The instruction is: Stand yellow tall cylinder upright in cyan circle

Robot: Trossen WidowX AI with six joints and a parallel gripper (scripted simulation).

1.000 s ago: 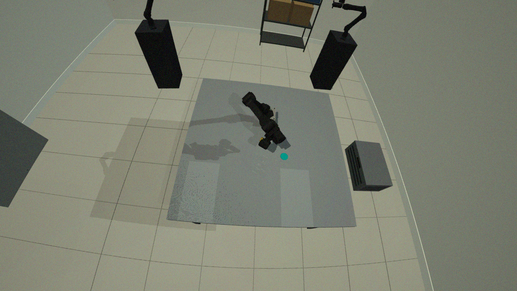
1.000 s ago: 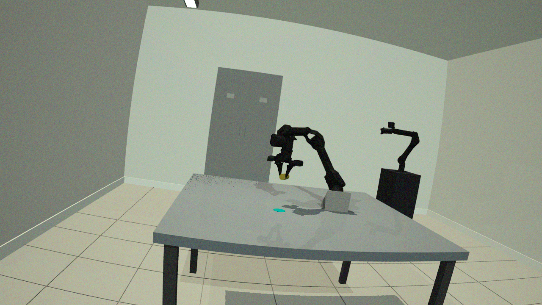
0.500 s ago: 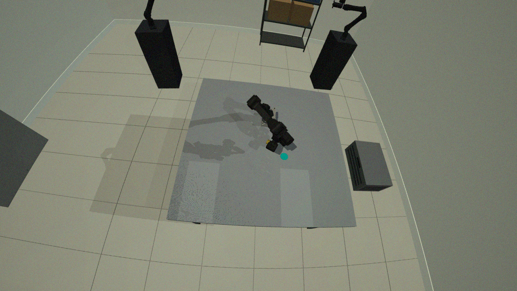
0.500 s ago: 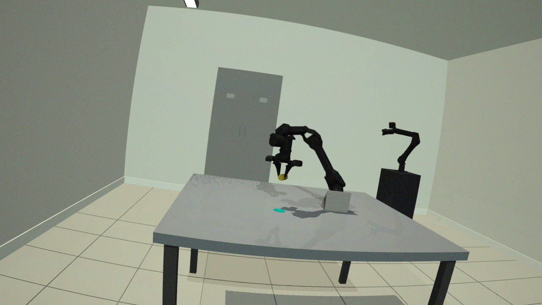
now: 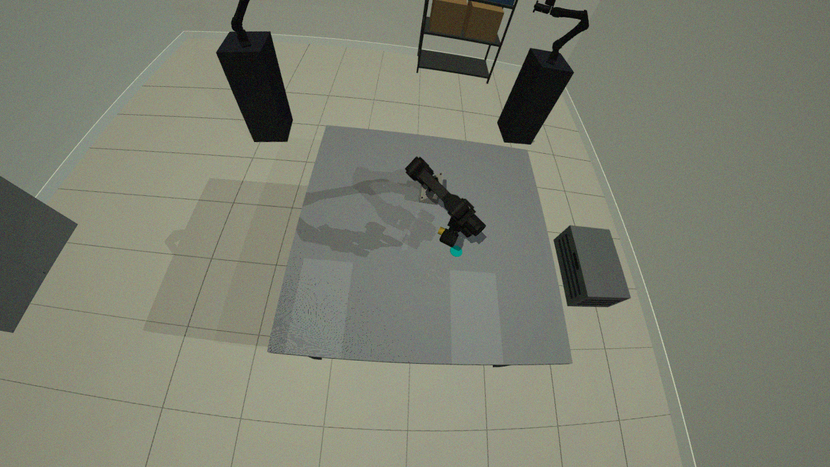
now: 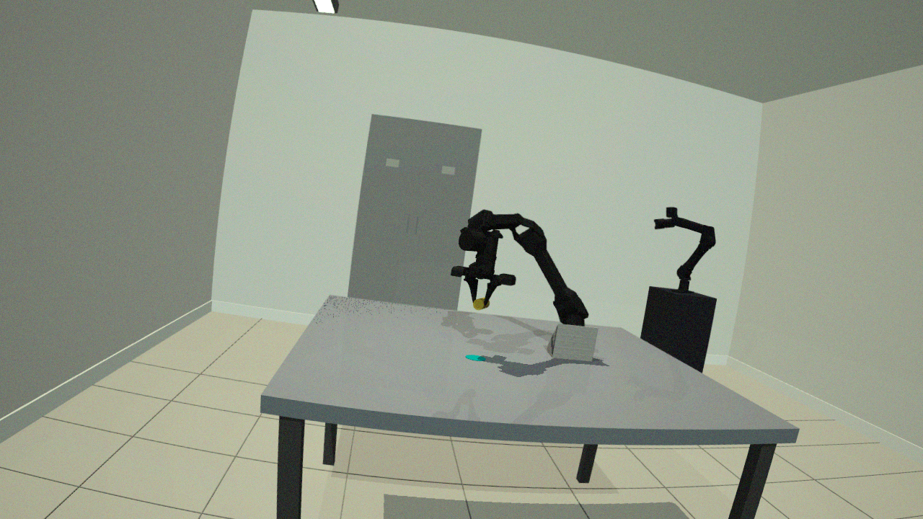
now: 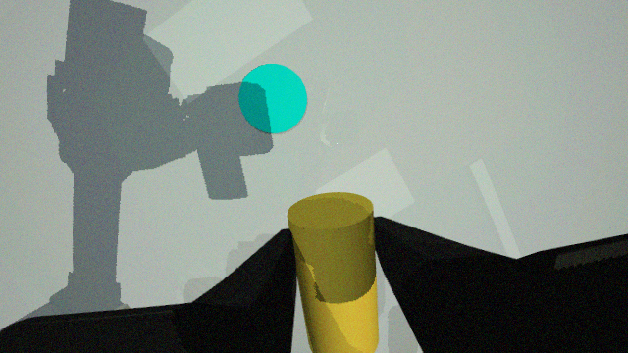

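Right now the cyan circle is 10 mm ahead of my gripper tip, 60 mm to the left of it and 150 mm below it. From my gripper tip the other things lie so: yellow tall cylinder 10 mm behind, 20 mm to the right.
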